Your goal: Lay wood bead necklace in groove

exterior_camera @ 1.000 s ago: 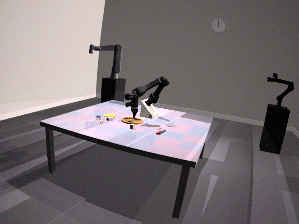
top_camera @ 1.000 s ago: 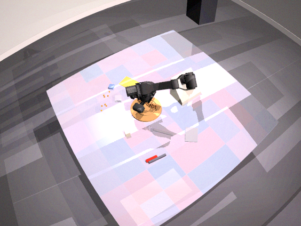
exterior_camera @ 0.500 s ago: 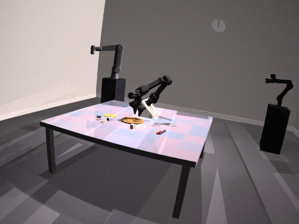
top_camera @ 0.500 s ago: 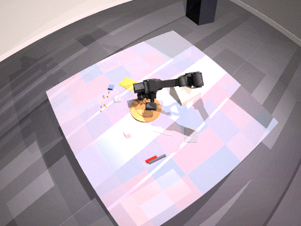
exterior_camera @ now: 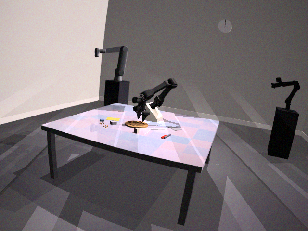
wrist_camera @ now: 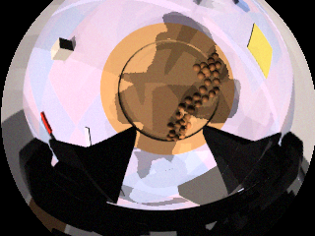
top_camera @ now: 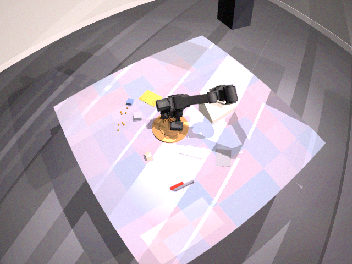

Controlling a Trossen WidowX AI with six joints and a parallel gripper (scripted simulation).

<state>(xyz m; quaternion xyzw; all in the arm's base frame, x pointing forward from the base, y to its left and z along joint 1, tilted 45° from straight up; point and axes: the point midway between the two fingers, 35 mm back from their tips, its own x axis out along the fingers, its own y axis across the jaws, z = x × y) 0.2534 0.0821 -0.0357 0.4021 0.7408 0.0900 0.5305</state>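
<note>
Now: gripper tip 30 mm short of the round bead board, 30 mm above it and 20 mm to the left of it. From my gripper tip the other things lie so: cream cube: 220 mm ahead, 90 mm to the left, 20 mm below; white block: 180 mm to the right, 160 mm ahead, 30 mm below; thin rod: 180 mm to the left, 40 mm below, 20 mm ahead.
</note>
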